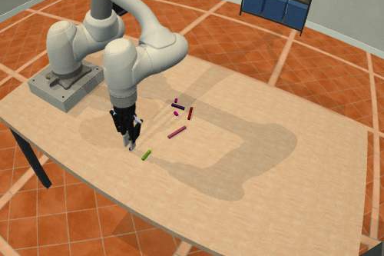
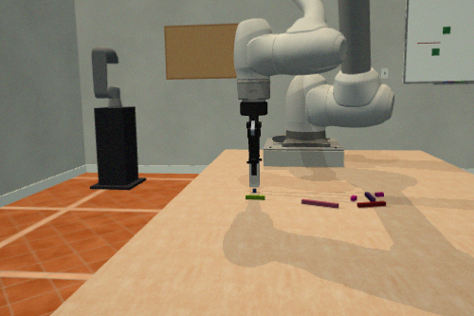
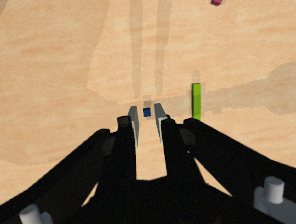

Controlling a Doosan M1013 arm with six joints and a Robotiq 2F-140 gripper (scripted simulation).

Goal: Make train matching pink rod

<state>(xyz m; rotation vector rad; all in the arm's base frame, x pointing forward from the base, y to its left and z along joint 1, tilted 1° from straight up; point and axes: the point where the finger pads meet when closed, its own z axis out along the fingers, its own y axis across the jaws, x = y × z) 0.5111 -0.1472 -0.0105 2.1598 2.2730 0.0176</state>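
Now: hand 50 mm above the blue rod. Round my hand: pink rod (110 mm ahead, 170 mm to the left, 50 mm below); then lime rod (70 mm ahead, 10 mm to the left, 50 mm below); then purple rod (30 mm ahead, 300 mm to the left, 50 mm below).
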